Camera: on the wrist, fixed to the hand. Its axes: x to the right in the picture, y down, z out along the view.
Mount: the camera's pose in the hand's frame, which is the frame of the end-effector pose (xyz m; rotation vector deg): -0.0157 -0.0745 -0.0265 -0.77 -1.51 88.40
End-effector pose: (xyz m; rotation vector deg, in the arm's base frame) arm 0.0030 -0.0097 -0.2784 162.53 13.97 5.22
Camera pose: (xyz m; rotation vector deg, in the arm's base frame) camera -0.0265 0.0653 -0.2755 130.31 -107.02 19.29
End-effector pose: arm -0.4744 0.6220 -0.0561 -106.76 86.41 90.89
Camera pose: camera -0.3966 0.6422 -0.0628 14.15 -125.09 -76.01
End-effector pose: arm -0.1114 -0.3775 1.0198 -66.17 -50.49 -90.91
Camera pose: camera -0.1883 -0.3760 0.9956 -74.18 8.55 -16.12
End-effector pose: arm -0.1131 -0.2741 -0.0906 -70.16 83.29 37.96
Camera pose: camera -0.0555 -0.3161 -0.0529 9.16 126.59 93.54
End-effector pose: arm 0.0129 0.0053 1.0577 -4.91 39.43 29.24
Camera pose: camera 0.0227 -0.0728 1.0404 27.95 35.71 113.56
